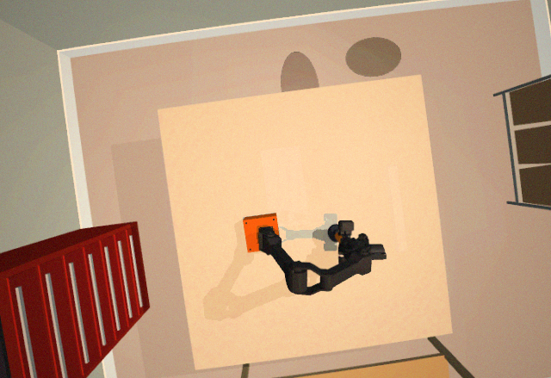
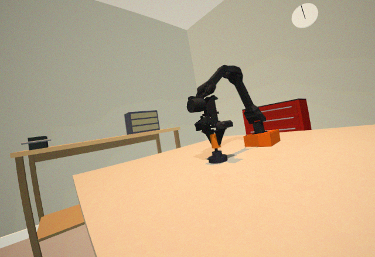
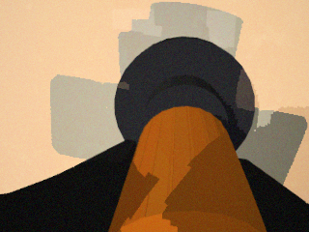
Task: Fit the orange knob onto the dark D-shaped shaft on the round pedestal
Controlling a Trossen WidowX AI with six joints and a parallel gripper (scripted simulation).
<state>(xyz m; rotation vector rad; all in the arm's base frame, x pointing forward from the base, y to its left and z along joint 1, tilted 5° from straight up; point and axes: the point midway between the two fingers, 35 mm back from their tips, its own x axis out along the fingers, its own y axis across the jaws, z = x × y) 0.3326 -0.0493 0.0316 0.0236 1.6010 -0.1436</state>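
The dark round pedestal lies 4 cm below my gripper tip. The rest, counted from my gripper tip: orange knob: 2 cm above.
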